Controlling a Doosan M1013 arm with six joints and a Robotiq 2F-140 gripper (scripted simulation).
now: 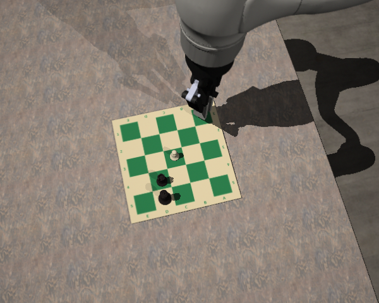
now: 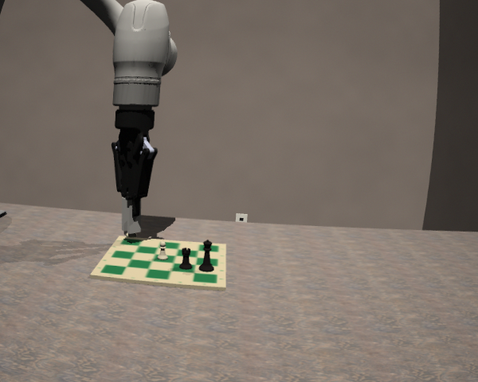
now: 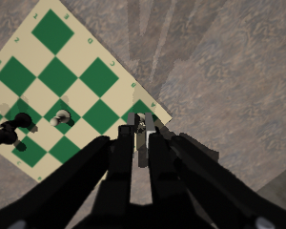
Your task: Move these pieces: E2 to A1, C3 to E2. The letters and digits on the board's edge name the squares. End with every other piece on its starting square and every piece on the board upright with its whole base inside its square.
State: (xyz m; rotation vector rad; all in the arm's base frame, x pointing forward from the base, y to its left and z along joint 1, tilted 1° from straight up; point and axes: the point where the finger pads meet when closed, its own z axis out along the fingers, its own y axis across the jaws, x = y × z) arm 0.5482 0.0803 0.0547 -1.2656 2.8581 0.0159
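Right now the white pawn is 80 mm ahead of my hand, 70 mm to the right of it and 40 mm below it. From my hand the other things lie so: black queen 160 mm ahead, 110 mm to the right, 30 mm below; then white piece 30 mm below; then chessboard 80 mm ahead, 70 mm to the right, 60 mm below.
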